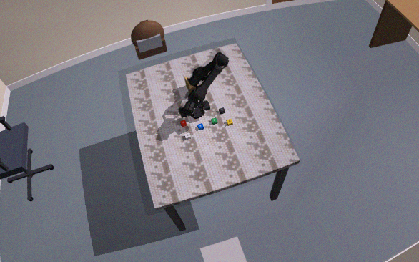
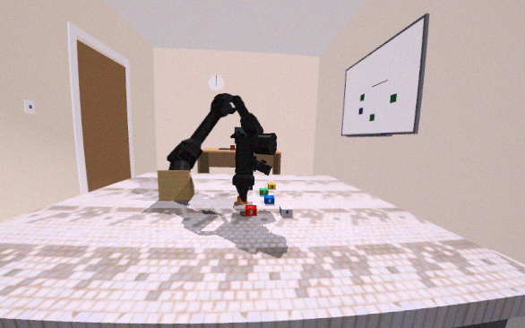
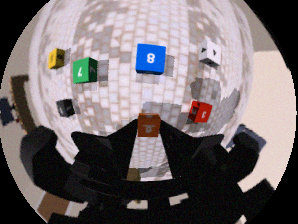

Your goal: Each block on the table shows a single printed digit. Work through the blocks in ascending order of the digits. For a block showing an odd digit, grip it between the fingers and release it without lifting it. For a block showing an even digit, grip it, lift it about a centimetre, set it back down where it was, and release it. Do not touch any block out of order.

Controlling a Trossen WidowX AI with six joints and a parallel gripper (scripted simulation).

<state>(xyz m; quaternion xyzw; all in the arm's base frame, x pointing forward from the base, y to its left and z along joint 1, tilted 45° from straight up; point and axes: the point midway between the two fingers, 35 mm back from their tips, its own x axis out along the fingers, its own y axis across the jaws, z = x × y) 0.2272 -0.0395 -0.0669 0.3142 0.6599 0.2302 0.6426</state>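
Now: gripper tip 9 cm short of the green block and 9 cm to the right of it. The rest, counted from my gripper tip: red block: 1 cm ahead, 9 cm to the right; orange block: 1 cm behind; blue block: 9 cm ahead, 1 cm to the right.
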